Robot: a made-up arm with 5 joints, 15 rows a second.
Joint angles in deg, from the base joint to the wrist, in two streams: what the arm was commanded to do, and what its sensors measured. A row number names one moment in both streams.
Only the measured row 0 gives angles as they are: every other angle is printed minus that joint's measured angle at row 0.
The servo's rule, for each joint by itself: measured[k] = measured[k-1] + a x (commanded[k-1-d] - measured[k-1]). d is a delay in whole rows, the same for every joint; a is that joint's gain. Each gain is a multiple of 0.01, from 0.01 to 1. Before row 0 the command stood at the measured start. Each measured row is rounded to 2 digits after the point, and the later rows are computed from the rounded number. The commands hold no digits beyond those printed.
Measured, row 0:
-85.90 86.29 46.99 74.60 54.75
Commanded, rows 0 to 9:
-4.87 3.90 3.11 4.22 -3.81
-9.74 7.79 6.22 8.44 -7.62
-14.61 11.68 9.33 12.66 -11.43
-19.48 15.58 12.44 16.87 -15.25
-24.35 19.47 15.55 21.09 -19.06
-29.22 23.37 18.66 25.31 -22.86
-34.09 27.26 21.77 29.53 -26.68
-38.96 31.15 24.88 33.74 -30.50
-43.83 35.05 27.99 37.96 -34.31
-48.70 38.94 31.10 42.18 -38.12
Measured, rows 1 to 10:
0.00 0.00 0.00 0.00 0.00
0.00 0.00 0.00 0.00 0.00
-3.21 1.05 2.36 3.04 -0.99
-7.52 2.87 5.29 6.93 -2.71
-12.20 5.25 8.36 11.06 -4.98
-17.00 8.04 11.46 15.24 -7.65
-21.85 11.13 14.57 19.45 -10.62
-26.71 14.43 17.68 23.67 -13.80
-31.58 17.89 20.79 27.89 -17.15
-36.45 21.47 23.90 32.10 -20.62
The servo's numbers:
d 2
a 0.66 0.27 0.76 0.72 0.26

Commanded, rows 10 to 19:
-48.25 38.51 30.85 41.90 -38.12
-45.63 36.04 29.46 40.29 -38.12
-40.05 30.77 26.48 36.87 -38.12
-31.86 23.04 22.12 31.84 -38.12
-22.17 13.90 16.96 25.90 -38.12
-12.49 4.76 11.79 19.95 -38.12
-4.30 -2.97 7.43 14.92 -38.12
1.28 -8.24 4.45 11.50 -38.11
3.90 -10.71 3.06 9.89 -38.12
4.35 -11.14 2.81 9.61 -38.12
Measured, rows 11 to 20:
-41.32 25.14 27.01 36.32 -24.18
-46.19 28.87 30.12 40.54 -27.80
-47.55 31.47 30.67 41.52 -30.48
-46.28 32.70 29.75 40.63 -32.47
-42.17 32.18 27.26 37.92 -33.94
-35.37 29.71 23.35 33.54 -35.03
-26.66 25.44 18.49 28.04 -35.83
-17.31 19.86 13.40 22.22 -36.43
-8.72 13.70 8.86 16.96 -36.87
-2.12 7.78 5.51 13.03 -37.19

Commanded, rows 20 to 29:
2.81 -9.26 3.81 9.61 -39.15
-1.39 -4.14 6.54 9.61 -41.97
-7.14 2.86 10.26 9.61 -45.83
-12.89 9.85 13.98 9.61 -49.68
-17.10 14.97 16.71 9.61 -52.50
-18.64 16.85 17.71 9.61 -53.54
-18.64 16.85 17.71 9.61 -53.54
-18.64 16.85 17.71 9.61 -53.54
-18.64 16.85 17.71 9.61 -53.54
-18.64 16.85 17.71 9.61 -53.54
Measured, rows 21 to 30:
1.85 2.79 3.65 10.77 -37.43
3.50 -0.97 3.01 9.93 -37.61
3.04 -3.21 3.62 9.70 -38.01
0.12 -3.46 5.84 9.64 -39.04
-4.67 -1.75 9.20 9.62 -40.81
-10.10 1.38 12.83 9.61 -43.12
-14.72 5.05 15.78 9.61 -45.56
-17.31 8.24 17.25 9.61 -47.63
-18.19 10.56 17.60 9.61 -49.17
-18.49 12.26 17.68 9.61 -50.31

